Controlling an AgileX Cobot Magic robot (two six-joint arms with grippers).
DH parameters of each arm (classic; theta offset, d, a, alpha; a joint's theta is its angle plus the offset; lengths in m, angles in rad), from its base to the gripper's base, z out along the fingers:
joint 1: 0 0.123 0 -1.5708
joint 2: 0.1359 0 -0.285 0
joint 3: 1.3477 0 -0.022 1.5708
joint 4: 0 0.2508 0 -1.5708
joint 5: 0 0 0.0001 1.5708
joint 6: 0 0.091 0 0
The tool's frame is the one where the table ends.
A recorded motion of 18 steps. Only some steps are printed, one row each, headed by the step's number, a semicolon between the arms.
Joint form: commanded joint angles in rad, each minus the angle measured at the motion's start. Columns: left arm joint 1, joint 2, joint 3, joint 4, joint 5, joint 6; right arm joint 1, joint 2, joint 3, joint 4, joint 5, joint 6.
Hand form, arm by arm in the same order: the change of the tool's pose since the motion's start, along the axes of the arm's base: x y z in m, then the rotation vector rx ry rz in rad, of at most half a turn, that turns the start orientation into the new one. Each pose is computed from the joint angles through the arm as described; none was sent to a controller.
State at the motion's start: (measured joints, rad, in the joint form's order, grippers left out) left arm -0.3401 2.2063 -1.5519 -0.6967 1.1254 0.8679; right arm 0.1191 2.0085 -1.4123 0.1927 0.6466 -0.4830
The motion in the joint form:
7: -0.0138 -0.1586 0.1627 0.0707 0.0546 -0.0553; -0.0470 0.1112 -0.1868 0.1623 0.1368 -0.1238
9: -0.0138 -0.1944 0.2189 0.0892 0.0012 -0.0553; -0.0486 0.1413 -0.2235 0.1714 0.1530 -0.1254
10: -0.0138 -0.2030 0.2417 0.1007 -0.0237 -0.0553; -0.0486 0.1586 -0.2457 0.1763 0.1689 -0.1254
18: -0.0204 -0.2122 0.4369 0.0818 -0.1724 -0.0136; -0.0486 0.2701 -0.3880 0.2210 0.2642 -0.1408
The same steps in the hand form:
7: -0.0410 0.0126 0.0260 0.0680 0.0586 -0.0344; 0.0302 -0.0058 -0.0003 0.1094 0.0447 0.0246
9: -0.0480 0.0177 0.0255 0.0905 0.0266 -0.0170; 0.0366 -0.0052 -0.0043 0.1189 0.0535 0.0255
10: -0.0505 0.0201 0.0228 0.1047 0.0149 -0.0111; 0.0398 -0.0043 -0.0066 0.1251 0.0640 0.0282
18: -0.0794 0.0313 -0.0155 0.1546 0.0445 0.0217; 0.0591 0.0021 -0.0219 0.1715 0.1214 0.0558

